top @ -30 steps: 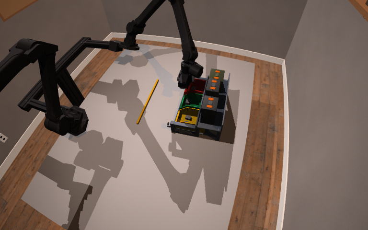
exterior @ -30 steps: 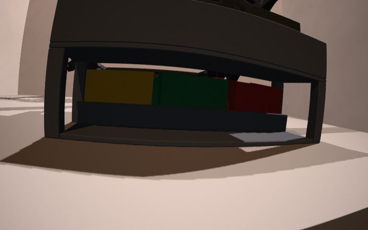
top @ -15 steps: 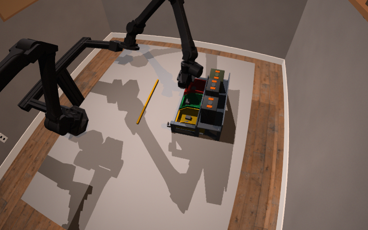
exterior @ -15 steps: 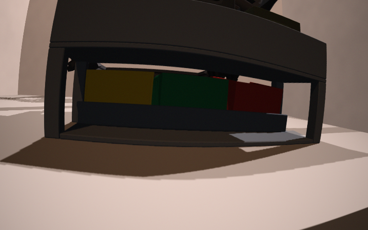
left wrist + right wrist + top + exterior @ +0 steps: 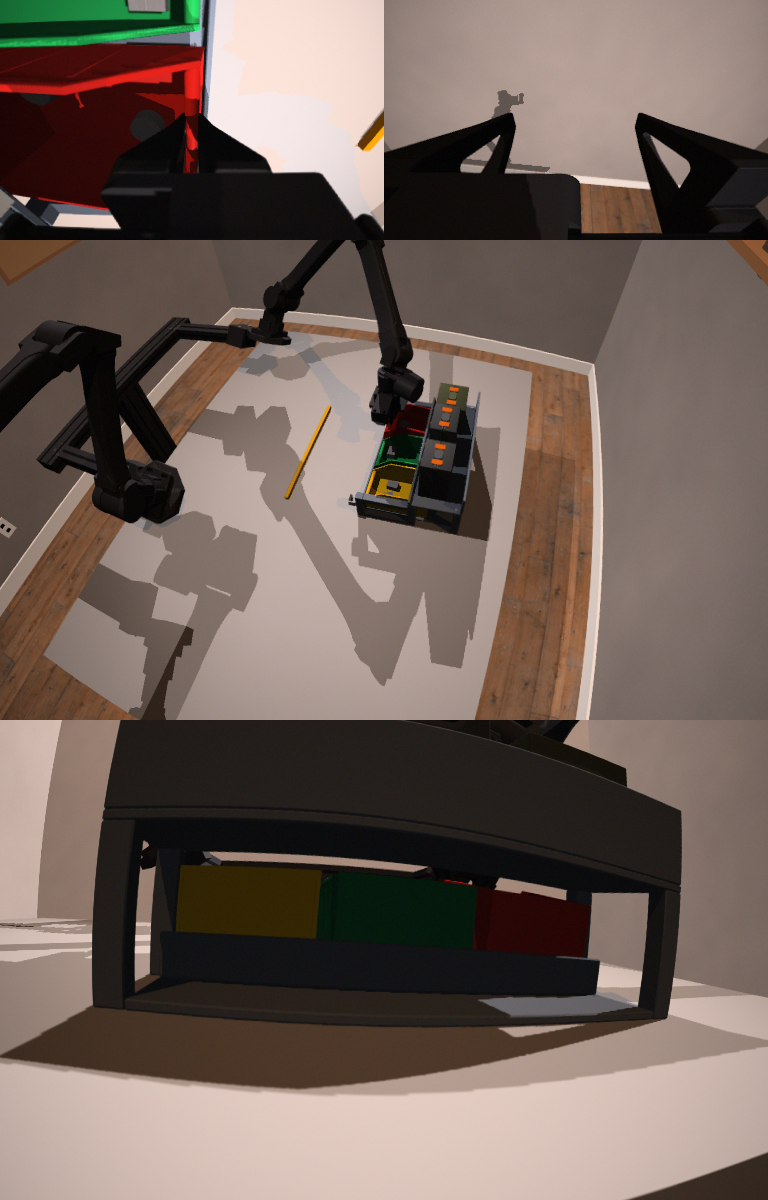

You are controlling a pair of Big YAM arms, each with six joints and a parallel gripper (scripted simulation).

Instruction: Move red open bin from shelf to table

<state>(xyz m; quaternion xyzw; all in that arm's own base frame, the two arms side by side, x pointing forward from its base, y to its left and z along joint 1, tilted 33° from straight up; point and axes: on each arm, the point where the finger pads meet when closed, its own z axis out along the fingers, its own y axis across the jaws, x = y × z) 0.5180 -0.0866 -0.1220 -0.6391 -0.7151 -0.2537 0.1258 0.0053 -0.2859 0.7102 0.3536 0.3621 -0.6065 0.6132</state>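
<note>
The red open bin is 8 cm ahead of my left hand. Round my left hand: grey shelf 11 cm ahead, 11 cm to the right, 1 cm above; green bin 8 cm ahead, 11 cm to the right, 1 cm below.
</note>
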